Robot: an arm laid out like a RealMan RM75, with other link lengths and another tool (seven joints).
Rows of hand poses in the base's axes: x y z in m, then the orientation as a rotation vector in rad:
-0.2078, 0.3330, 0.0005, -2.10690, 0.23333, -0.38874
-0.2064, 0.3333, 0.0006, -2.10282, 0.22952, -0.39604
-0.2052, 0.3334, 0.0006, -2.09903, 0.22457, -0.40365
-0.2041, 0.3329, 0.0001, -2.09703, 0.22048, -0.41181
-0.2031, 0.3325, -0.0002, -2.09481, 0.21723, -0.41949
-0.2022, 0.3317, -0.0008, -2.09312, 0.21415, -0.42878
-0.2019, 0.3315, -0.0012, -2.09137, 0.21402, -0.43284
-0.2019, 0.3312, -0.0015, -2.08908, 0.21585, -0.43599
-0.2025, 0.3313, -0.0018, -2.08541, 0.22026, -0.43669
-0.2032, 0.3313, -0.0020, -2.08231, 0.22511, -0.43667
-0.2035, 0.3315, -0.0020, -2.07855, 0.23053, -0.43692
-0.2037, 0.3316, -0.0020, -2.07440, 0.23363, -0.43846
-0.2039, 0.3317, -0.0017, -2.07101, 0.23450, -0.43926
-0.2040, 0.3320, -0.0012, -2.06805, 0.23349, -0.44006
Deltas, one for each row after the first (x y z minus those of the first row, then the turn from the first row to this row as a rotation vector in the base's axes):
0.0014, 0.0003, 0.0001, 0.00235, -0.00735, -0.00012
0.0026, 0.0004, 0.0001, 0.00427, -0.01531, 0.00043
0.0037, -0.0001, -0.0004, 0.00437, -0.02297, 0.00009
0.0047, -0.0005, -0.0007, 0.00481, -0.03000, -0.00066
0.0056, -0.0013, -0.0013, 0.00441, -0.03797, -0.00221
0.0059, -0.0015, -0.0017, 0.00530, -0.04118, -0.00373
0.0059, -0.0018, -0.0020, 0.00702, -0.04310, -0.00627
0.0053, -0.0017, -0.0023, 0.01075, -0.04258, -0.00961
0.0046, -0.0017, -0.0025, 0.01409, -0.04127, -0.01300
0.0043, -0.0015, -0.0025, 0.01805, -0.04006, -0.01690
0.0041, -0.0014, -0.0025, 0.02197, -0.04073, -0.01965
0.0039, -0.0013, -0.0022, 0.02515, -0.04163, -0.02052
0.0038, -0.0010, -0.0017, 0.02780, -0.04318, -0.02005

